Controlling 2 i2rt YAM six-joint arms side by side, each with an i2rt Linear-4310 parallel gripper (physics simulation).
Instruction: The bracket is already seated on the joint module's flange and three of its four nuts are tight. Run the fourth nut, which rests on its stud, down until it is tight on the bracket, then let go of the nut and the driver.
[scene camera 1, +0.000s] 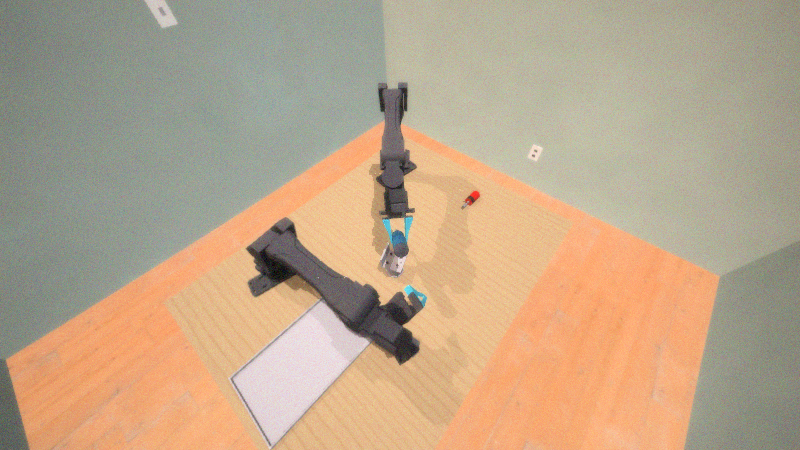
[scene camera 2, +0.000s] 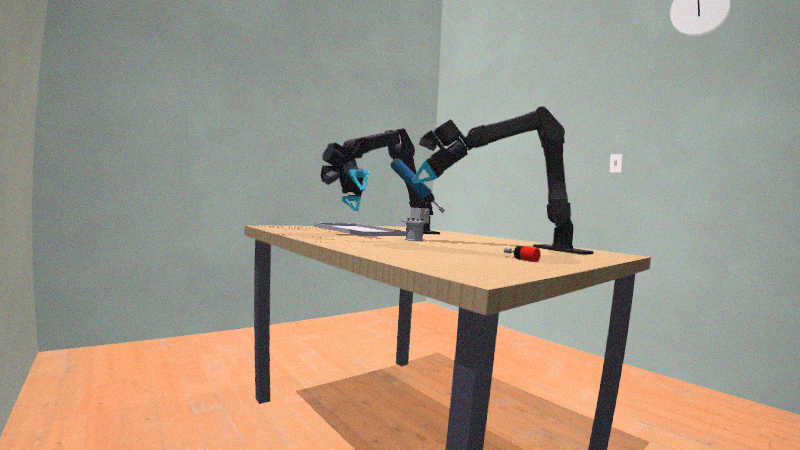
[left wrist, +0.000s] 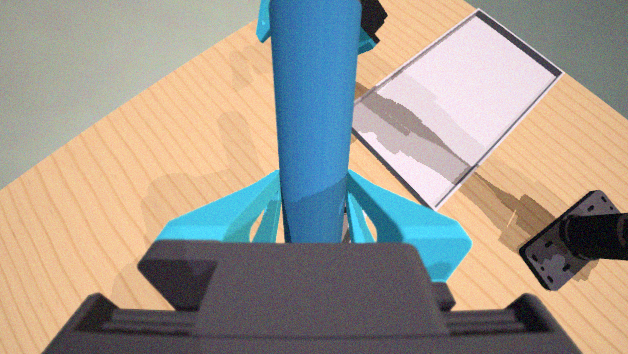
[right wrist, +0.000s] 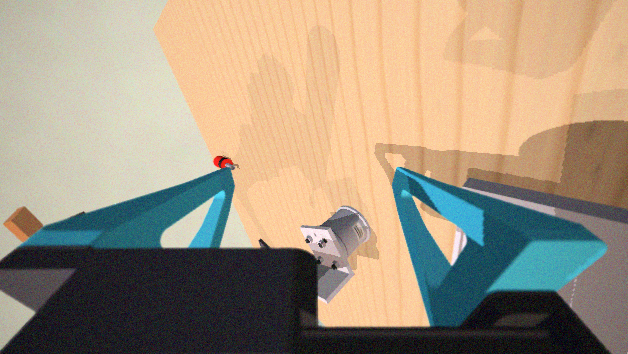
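Pixels of known places: left gripper, fingertip midpoint: (scene camera 2: 413, 182) (left wrist: 313, 177); right gripper, fingertip midpoint: (scene camera 1: 415, 307) (scene camera 2: 359, 200) (right wrist: 313, 176); left arm's base, link origin: (scene camera 2: 562, 250); right arm's base, link origin: (scene camera 1: 279, 274) (left wrist: 571, 236).
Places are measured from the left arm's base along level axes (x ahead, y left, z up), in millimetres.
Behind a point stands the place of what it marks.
My left gripper (scene camera 1: 398, 232) @[y -325, x 393, z 194 mm] (scene camera 2: 423, 173) @[y -325, x 393, z 194 mm] (left wrist: 313, 177) @[y -325, x 393, z 194 mm] is shut on the blue driver (scene camera 1: 399, 244) @[y -358, x 434, z 269 mm] (scene camera 2: 411, 176) @[y -312, x 409, z 212 mm] (left wrist: 316, 100) @[y -337, x 409, z 245 mm]. The driver is tilted; in scene camera 2 its socket tip (scene camera 2: 441, 209) @[y -262, x 315, z 110 mm] shows right of the bracket, apart from the nuts. The grey bracket (scene camera 1: 394, 261) @[y -333, x 375, z 68 mm] (scene camera 2: 418, 213) @[y -348, x 347, z 91 mm] (right wrist: 336, 286) @[y -373, x 361, z 89 mm] sits on the upright joint module (scene camera 2: 414, 231) @[y -307, x 387, z 32 mm] (right wrist: 347, 226) @[y -344, x 396, z 29 mm]. Dark nuts or studs (right wrist: 322, 243) @[y -340, x 399, z 74 mm] show on its plate; which is loose, I cannot tell. My right gripper (scene camera 1: 415, 295) @[y -404, x 548, z 123 mm] (scene camera 2: 358, 193) @[y -404, x 548, z 123 mm] (right wrist: 313, 176) @[y -404, x 548, z 123 mm] is open and empty, above the table beside the module.
A red-handled tool (scene camera 1: 472, 198) @[y 111, x 350, z 32 mm] (scene camera 2: 526, 253) @[y 137, x 358, z 19 mm] (right wrist: 222, 162) @[y 99, x 356, z 26 mm] lies on the table, at the right in both scene views. A shallow white tray (scene camera 1: 296, 375) @[y -753, x 437, z 4 mm] (left wrist: 480, 75) @[y -749, x 416, z 4 mm] (right wrist: 590, 260) lies partly under the right arm in scene camera 1. The right arm's base plate (left wrist: 555, 262) @[y -581, x 114, z 10 mm] shows in the left wrist view.
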